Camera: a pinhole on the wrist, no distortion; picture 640 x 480 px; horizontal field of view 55.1 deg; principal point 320.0 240.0 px. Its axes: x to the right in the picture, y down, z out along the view. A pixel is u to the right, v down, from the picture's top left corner.
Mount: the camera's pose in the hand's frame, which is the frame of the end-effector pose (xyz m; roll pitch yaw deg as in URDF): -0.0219 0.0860 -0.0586 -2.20 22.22 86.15
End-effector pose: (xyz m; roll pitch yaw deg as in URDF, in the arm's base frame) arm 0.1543 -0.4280 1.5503 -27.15 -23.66 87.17
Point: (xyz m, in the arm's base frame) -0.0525 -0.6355 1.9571
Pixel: outside the picture
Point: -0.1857 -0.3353 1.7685
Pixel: outside the picture
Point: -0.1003 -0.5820 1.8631
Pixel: 27 221
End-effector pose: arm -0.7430 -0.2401 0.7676 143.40 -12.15 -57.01
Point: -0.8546 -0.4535 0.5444
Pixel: outside the picture
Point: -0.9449 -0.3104 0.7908
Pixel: 430 317
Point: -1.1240 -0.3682 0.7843
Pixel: 551 379
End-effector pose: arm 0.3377 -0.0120 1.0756 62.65 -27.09 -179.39
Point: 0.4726 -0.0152 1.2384
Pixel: 438 323
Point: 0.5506 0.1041 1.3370
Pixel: 359 322
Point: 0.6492 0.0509 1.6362
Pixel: 619 251
